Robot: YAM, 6 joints.
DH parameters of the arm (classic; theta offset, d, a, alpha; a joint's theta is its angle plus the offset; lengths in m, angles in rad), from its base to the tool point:
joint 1: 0 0.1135 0.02 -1.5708
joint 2: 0 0 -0.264 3.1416
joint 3: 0.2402 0 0.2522 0
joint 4: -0.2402 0 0.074 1.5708
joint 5: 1.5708 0 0 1.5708
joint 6: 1.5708 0.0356 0 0
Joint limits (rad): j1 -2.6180..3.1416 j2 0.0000..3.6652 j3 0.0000..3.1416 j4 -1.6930..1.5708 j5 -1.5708..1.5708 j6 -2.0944..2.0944
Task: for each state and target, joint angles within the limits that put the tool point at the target. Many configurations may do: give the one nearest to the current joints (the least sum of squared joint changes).
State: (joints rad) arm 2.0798 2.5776 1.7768 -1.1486 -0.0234 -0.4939
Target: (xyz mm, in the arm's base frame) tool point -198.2 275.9 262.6
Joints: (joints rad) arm 2.1901 1.8825 1.6684 -1.4790 -0.0351 -0.4939
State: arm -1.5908 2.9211 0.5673 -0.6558 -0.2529 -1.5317
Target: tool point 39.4 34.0 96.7
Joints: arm -2.0775 3.0779 0.0227 -0.5551 -0.5285 -1.5317
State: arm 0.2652 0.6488 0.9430 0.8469 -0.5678 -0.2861
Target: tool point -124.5 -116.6 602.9
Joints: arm 0.8343 0.5870 1.6485 0.8659 -0.4015 -0.2861
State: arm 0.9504 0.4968 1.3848 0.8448 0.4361 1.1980
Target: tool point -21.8 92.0 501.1
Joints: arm 1.8431 0.6993 0.9746 0.7466 0.1055 1.1980
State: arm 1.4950 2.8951 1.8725 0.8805 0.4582 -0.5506
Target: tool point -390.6 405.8 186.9
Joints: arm 2.3638 2.5208 1.8257 0.9877 0.4364 -0.5506
